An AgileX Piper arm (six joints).
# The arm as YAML. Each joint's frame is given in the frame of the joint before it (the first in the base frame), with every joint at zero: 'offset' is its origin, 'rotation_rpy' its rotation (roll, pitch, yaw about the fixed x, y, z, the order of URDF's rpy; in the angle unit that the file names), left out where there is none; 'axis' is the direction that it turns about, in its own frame. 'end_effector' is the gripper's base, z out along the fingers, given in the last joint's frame.
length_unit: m
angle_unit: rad
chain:
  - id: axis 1
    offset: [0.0, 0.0, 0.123]
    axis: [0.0, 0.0, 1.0]
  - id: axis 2
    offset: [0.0, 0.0, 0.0]
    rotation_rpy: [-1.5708, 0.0, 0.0]
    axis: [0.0, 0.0, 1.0]
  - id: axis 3
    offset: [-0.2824, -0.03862, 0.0]
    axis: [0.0, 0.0, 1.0]
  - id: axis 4
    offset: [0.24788, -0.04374, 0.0]
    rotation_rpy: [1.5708, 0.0, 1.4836]
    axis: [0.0, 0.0, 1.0]
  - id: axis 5
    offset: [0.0, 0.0, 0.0]
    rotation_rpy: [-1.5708, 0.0, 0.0]
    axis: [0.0, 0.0, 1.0]
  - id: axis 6
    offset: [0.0, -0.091, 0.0]
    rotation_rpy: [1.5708, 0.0, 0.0]
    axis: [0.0, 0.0, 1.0]
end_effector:
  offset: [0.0, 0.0, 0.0]
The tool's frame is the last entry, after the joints.
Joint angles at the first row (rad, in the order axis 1, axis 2, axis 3, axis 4, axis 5, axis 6):
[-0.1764, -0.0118, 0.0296, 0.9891, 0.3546, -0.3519]
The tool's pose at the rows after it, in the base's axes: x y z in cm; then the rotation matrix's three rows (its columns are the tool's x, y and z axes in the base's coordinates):
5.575, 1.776, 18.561; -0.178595, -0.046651, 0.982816; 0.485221, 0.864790, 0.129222; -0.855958, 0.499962, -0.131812
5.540, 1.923, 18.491; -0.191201, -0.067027, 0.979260; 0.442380, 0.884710, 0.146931; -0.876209, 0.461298, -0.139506
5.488, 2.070, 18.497; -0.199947, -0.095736, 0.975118; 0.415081, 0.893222, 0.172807; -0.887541, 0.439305, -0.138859
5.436, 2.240, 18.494; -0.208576, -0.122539, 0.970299; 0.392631, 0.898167, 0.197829; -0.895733, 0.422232, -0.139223
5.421, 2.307, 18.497; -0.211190, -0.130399, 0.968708; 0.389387, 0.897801, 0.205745; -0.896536, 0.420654, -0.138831
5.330, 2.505, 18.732; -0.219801, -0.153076, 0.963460; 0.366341, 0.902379, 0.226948; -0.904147, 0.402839, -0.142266
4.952, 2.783, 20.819; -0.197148, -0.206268, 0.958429; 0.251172, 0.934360, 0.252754; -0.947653, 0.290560, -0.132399
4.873, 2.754, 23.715; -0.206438, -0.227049, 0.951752; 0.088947, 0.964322, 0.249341; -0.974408, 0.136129, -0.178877
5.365, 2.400, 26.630; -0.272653, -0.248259, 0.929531; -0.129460, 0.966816, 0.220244; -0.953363, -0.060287, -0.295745
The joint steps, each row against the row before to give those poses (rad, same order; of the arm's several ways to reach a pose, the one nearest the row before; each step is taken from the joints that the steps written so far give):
[0.0001, 0.0000, 0.0000, 0.0000, 0.0121, -0.1183]
[0.0042, 0.0000, 0.0000, 0.0025, 0.0159, -0.0483]
[0.0262, 0.0000, 0.0000, 0.0018, -0.0001, -0.0267]
[0.0171, 0.0000, 0.0000, 0.0113, 0.0075, -0.0307]
[0.0014, 0.0000, 0.0000, 0.0100, 0.0054, -0.0120]
[0.0002, 0.0000, -0.0107, -0.0002, 0.0260, -0.0188]
[-0.0002, 0.0081, -0.0799, -0.0706, 0.0565, -0.0359]
[0.0001, 0.0714, -0.1254, -0.1496, 0.0644, -0.0078]
[0.0001, 0.1214, -0.1481, -0.1964, 0.0982, -0.0234]

